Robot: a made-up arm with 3 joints.
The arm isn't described. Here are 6 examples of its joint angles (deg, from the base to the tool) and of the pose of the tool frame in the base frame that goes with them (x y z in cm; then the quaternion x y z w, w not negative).
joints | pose
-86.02 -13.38 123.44 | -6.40 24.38 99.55 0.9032 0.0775 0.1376 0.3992
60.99 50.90 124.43 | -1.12 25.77 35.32 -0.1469 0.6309 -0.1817 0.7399
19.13 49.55 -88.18 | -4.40 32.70 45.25 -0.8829 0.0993 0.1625 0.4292
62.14 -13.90 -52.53 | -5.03 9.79 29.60 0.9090 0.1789 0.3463 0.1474
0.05 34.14 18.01 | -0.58 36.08 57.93 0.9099 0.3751 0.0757 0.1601
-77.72 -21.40 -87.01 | -3.62 39.15 91.36 -0.1604 0.3163 -0.2858 0.8903
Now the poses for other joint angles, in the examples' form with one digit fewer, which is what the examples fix.
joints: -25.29 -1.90 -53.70
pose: -5.3 44.4 60.6 -0.782 0.063 -0.287 0.549
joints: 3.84 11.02 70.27
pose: -4.6 41.1 56.7 0.696 0.329 0.158 0.619
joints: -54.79 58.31 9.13
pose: 3.8 29.8 79.5 -0.798 -0.458 -0.143 0.366
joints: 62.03 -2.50 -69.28
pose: -5.3 10.4 29.8 0.957 0.120 0.263 0.012
